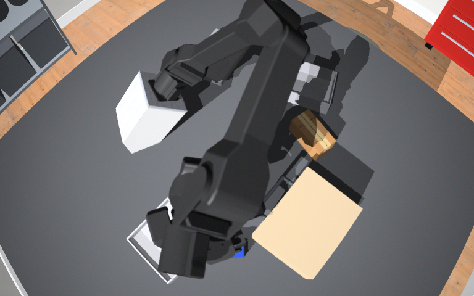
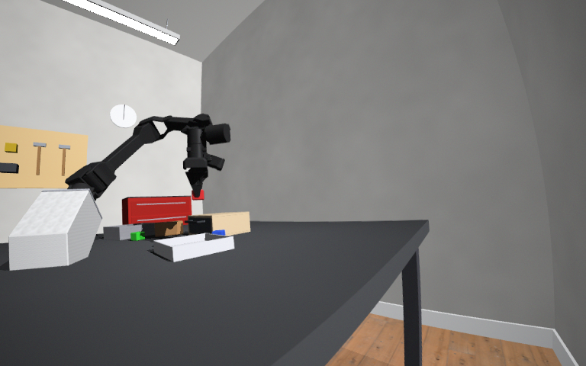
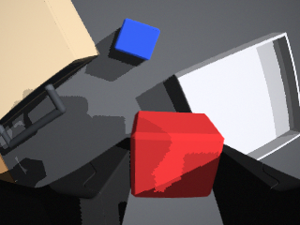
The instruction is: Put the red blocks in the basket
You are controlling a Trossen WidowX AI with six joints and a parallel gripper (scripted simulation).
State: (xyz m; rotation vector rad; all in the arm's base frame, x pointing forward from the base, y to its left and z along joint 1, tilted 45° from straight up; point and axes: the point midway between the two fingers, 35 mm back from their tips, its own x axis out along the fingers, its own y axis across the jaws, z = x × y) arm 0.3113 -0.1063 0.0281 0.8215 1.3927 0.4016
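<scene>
My gripper is now 440 mm past the knobbed lid, 260 mm to the right of it and 150 mm above it. Round my hand: white basket (40 mm behind, 110 mm to the right, 160 mm below); blue block (60 mm ahead, 10 mm to the left, 160 mm below); tan drawer unit (110 mm ahead, 180 mm to the left, 130 mm below).
</scene>
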